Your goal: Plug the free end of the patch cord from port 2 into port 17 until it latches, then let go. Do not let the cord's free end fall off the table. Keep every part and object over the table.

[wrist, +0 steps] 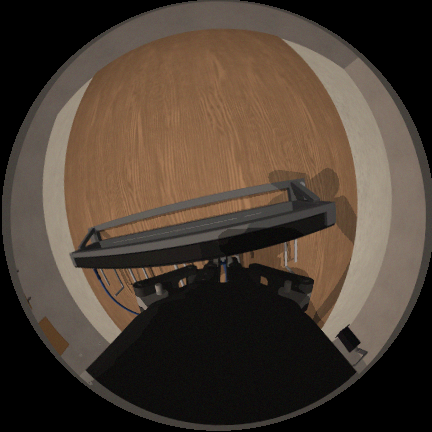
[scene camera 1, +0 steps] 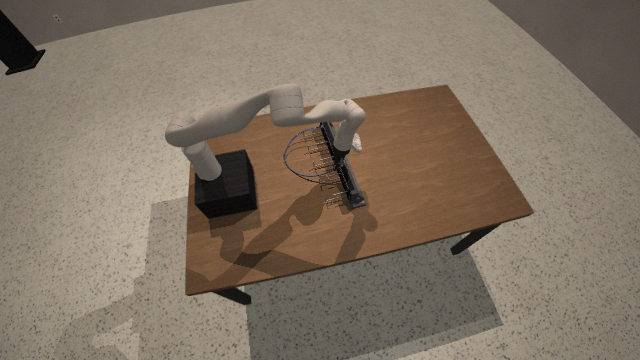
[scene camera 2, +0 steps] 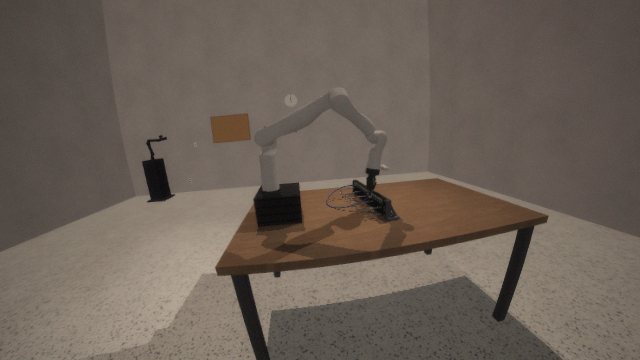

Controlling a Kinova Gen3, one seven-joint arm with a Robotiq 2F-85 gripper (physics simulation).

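Where they show: gripper, fingertip midpoint: [wrist: 222, 260] [scene camera 1: 335, 167] [scene camera 2: 368, 196]; arm's base, origin of the base link: [scene camera 1: 211, 171] [scene camera 2: 271, 188].
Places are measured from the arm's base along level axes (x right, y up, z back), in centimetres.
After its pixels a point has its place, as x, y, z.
Observation:
The black patch panel [scene camera 1: 354, 184] {17.5, -5.6, -59.8} [scene camera 2: 384, 204] {20.9, -7.7, -57.0} [wrist: 150, 256] {-3.1, -5.8, -56.9} stands across the table and looks slanted in the wrist view. The blue patch cord [scene camera 1: 285, 156] {-11.2, -14.4, -32.7} [scene camera 2: 327, 200] {-11.9, -14.1, -32.9} [wrist: 116, 303] {-20.2, -8.7, -43.6} loops out on the robot base's side, from the panel's far end back to the gripper. My gripper [scene camera 1: 341, 162] {5.6, -7.8, -54.4} [scene camera 2: 370, 188] {5.6, -7.8, -54.4} [wrist: 222, 260] {5.6, -7.8, -54.4} is at the panel's cord side, near its middle, nearly closed, with the cord's free end between its fingertips. The fingers and the panel's overhang hide the plug's tip and the port. Port numbers are not readable, and I cannot tell whether the plug is in a port.
Several thin metal cable-guide wires [wrist: 295, 250] {17.7, -10.2, -52.3} stick out from the panel's cord side, on both sides of the gripper. The black robot base block [scene camera 1: 226, 185] {8.5, -0.4, -6.4} [scene camera 2: 278, 205] {14.3, -5.1, -4.6} stands at the left end of the wooden table [scene camera 1: 425, 150] {0.9, -15.7, -104.2} [scene camera 2: 460, 210] {24.3, -15.7, -102.3} [wrist: 210, 125] {6.8, -15.7, -76.7}.

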